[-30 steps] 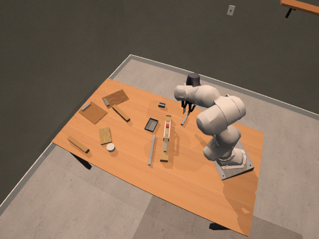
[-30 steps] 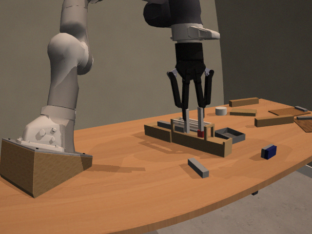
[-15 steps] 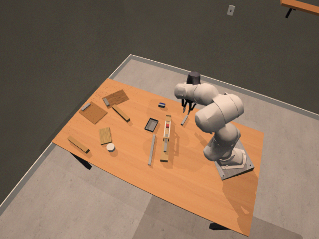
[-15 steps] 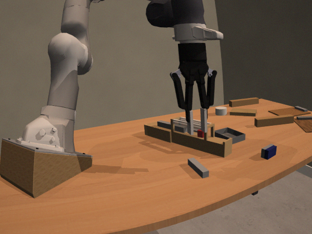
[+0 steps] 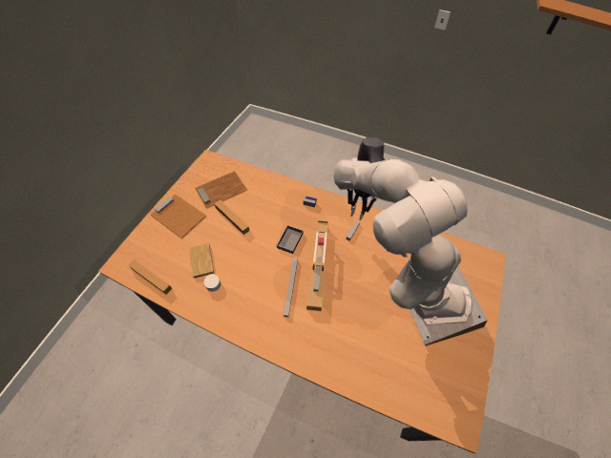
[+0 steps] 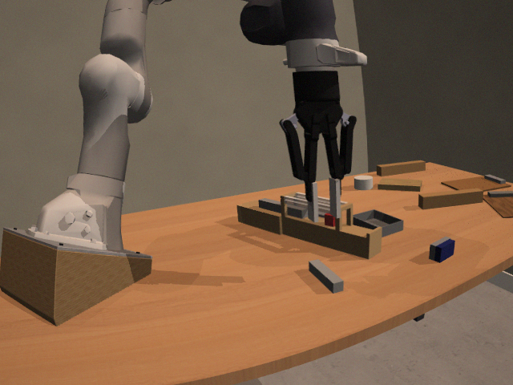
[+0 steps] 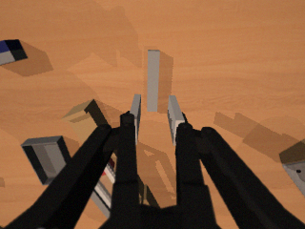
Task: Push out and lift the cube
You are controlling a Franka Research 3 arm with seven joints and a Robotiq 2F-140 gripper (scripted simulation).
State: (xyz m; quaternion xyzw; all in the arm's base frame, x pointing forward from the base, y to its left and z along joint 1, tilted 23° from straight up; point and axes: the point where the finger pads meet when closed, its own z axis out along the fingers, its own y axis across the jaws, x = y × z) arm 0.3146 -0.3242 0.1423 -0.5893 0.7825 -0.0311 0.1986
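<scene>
Right now my hand is 140 mm above the short grey bar. From my hand the other things lie so: red cube: 130 mm to the left, 120 mm ahead, 90 mm below; channel: 180 mm to the left, 120 mm ahead, 100 mm below; grey tray: 270 mm ahead, 140 mm below, 130 mm to the left.
</scene>
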